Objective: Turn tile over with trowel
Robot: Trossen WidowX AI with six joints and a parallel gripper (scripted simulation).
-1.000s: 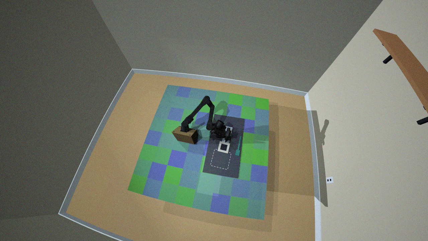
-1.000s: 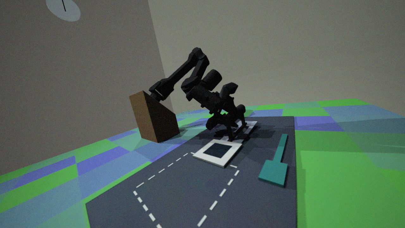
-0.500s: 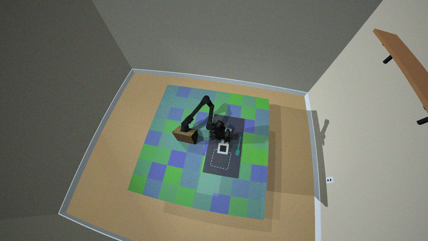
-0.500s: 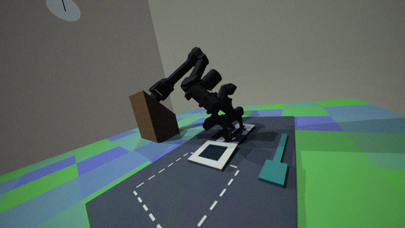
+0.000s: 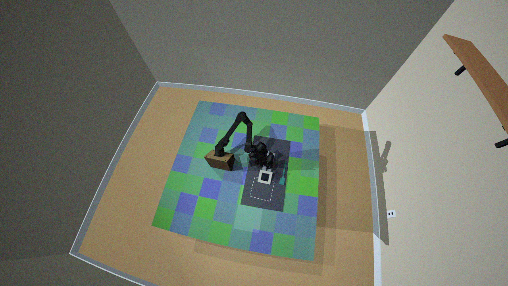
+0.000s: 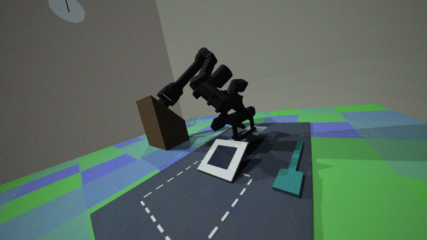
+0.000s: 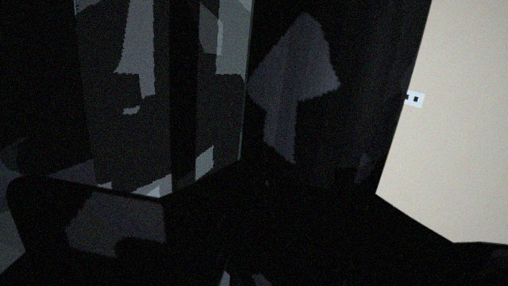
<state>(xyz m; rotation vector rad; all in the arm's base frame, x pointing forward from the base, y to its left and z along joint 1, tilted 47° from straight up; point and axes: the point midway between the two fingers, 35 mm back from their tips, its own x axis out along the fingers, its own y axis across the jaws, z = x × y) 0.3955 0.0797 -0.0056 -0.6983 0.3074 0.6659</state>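
Right now the tile is 30 mm behind my gripper tip, 110 mm to the right of it and 60 mm below it. The rest, counted from my gripper tip: dark mat (20 mm behind, 40 mm to the right, 100 mm below); teal trowel (120 mm ahead, 50 mm to the right, 80 mm below).
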